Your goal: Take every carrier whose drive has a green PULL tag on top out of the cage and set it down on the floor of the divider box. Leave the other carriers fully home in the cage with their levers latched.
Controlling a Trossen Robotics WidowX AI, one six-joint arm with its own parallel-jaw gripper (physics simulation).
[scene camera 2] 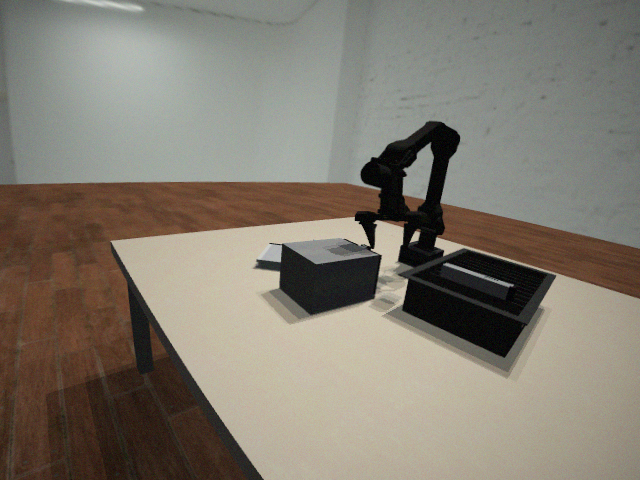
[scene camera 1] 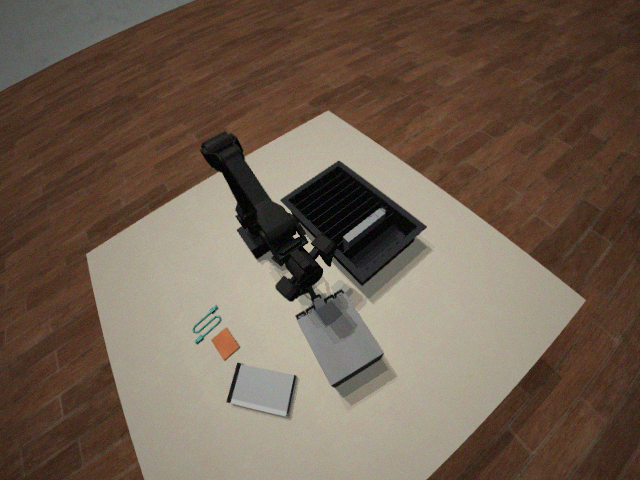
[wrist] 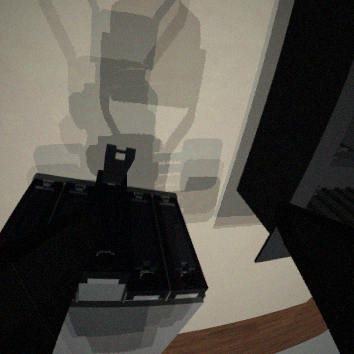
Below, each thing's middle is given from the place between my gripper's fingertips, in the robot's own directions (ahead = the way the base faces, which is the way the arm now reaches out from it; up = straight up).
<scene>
Right now the black divider box [scene camera 2: 490, 322] is 14 cm behind my hand, 21 cm to the left of it and 8 cm below it. Round my hand: grey slab [scene camera 1: 270, 391]: 14 cm ahead, 30 cm to the right, 10 cm below.
</scene>
